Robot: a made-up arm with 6 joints. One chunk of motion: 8 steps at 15 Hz.
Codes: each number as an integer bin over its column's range. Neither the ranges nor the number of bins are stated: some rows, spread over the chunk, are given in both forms.
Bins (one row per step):
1: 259 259 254 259 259 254
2: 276 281 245 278 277 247
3: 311 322 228 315 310 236
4: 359 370 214 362 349 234
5: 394 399 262 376 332 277
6: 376 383 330 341 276 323
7: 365 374 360 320 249 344
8: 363 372 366 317 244 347
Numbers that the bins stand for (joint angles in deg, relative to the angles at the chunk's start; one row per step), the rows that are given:
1: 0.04 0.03 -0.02 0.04 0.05 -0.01
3: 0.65 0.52 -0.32 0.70 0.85 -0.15
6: 1.41 1.00 0.87 1.00 0.32 0.53
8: 1.26 0.91 1.30 0.72 -0.18 0.72
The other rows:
2: 0.24 0.20 -0.12 0.26 0.34 -0.07
4: 1.22 0.90 -0.49 1.25 1.46 -0.17
5: 1.63 1.12 0.08 1.41 1.20 0.17
7: 1.29 0.93 1.23 0.76 -0.10 0.69

